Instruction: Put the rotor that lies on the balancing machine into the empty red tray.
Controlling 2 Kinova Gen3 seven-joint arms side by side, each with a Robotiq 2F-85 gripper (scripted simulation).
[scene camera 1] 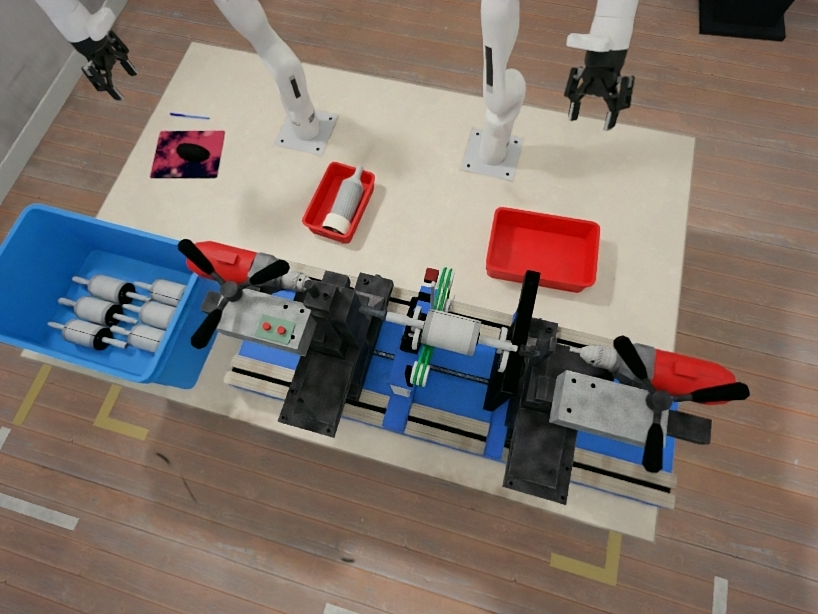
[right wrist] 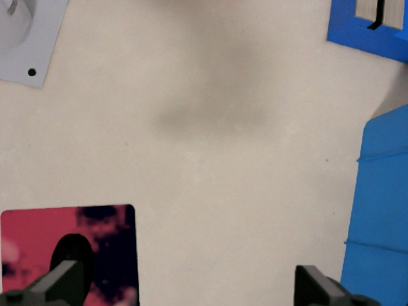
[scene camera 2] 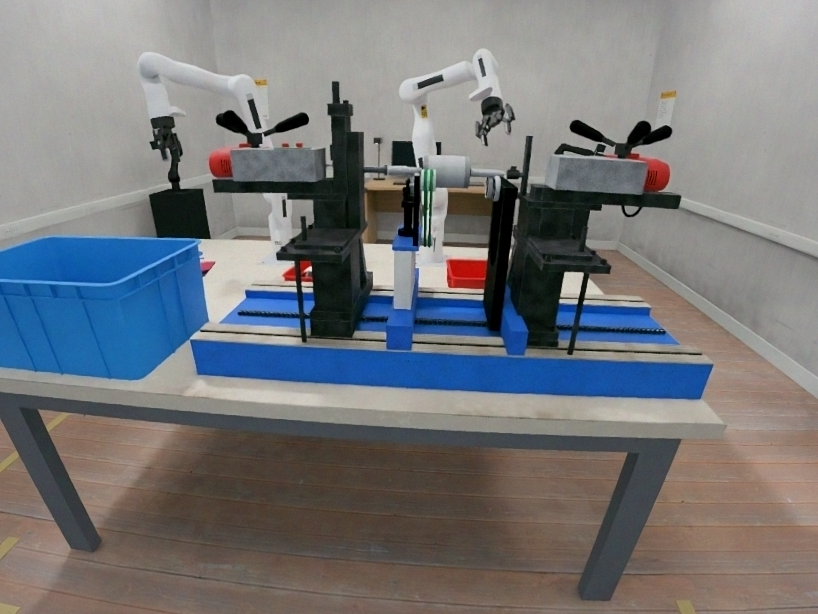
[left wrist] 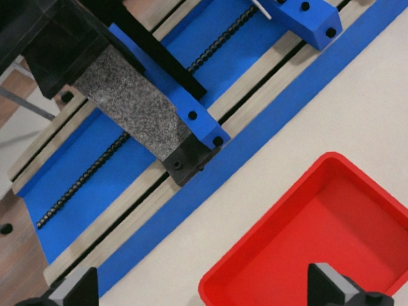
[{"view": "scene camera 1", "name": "my left gripper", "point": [589, 125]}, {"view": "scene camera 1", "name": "my right gripper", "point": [127, 87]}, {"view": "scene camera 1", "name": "red tray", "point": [564, 250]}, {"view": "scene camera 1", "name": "mouse mat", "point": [167, 164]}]
